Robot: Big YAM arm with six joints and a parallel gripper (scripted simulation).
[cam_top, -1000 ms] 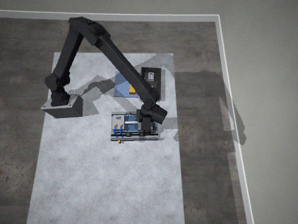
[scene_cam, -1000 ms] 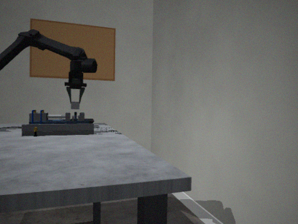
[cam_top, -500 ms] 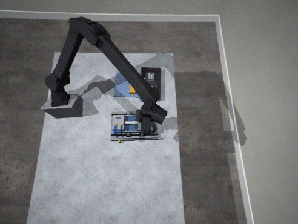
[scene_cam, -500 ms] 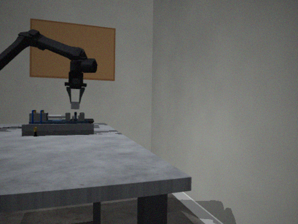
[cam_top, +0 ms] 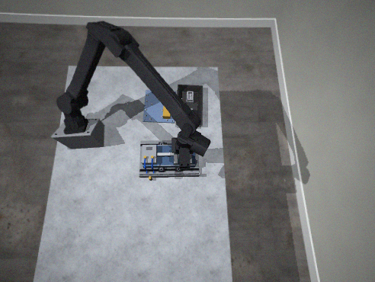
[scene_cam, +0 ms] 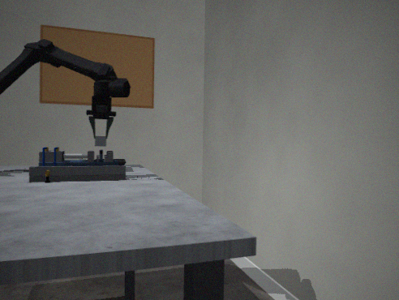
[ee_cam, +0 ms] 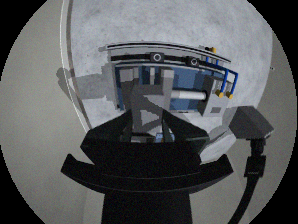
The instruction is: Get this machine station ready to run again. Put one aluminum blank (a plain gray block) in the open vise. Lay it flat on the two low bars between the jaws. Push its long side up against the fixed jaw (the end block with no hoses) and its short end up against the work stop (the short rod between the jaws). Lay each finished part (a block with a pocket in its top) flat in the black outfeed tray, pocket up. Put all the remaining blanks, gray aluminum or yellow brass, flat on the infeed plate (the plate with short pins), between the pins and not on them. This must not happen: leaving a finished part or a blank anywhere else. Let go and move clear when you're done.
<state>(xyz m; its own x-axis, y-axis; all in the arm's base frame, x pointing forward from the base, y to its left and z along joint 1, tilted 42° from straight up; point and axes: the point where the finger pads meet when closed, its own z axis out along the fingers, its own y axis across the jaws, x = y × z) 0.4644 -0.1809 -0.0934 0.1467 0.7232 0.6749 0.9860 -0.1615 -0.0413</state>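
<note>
My hand is 110 mm above the vise, 70 mm past it and 10 mm to the right of it. Also, from my hand: yellow brass blank (260 mm to the left, 120 mm below, 40 mm behind); blue infeed plate (310 mm to the left, 150 mm below, 70 mm behind); gray block (20 mm below).
</note>
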